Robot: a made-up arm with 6 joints.
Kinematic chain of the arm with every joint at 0, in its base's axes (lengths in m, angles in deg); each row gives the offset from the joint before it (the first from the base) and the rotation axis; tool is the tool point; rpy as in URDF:
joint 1: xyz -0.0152 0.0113 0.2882 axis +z
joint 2: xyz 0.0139 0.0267 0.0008 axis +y
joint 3: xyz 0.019 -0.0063 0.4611 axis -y
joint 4: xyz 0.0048 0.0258 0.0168 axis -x
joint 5: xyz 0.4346 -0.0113 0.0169 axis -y
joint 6: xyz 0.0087 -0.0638 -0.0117 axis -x
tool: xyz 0.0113 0.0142 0.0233 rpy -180 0 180
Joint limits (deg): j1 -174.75..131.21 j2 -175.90..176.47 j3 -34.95..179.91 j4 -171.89..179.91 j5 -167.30..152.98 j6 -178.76..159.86
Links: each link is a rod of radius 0.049 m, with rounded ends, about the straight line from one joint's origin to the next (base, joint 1, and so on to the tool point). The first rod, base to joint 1, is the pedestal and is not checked.
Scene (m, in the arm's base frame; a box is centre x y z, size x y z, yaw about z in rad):
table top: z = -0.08
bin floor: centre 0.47 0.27 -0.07 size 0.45 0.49 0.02 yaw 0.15
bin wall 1: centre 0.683 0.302 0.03 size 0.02 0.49 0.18 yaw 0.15
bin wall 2: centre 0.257 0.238 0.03 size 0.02 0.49 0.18 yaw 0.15
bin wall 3: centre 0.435 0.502 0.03 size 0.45 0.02 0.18 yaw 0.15
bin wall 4: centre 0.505 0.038 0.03 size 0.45 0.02 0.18 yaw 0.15
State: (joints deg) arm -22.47 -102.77 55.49 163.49 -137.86 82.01
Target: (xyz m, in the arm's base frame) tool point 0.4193 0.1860 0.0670
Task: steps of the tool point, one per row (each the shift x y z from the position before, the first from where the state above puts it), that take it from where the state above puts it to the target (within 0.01 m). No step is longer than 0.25 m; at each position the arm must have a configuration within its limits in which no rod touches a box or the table.
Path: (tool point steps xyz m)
1: 0.0451 -0.0570 0.2374
2: 0.1121 -0.0715 0.2018
3: 0.1662 -0.0728 0.1479
4: 0.2013 -0.0628 0.0824
5: 0.2135 -0.0446 0.0123
6: 0.2024 -0.0227 -0.0547
7: 0.1702 -0.0012 -0.1113
8: 0.1217 0.0157 -0.1527
9: 0.0638 0.0255 -0.1749
10: 0.0042 0.0273 -0.1772
11: -0.0499 0.0214 -0.1609
12: -0.0923 0.0099 -0.1295

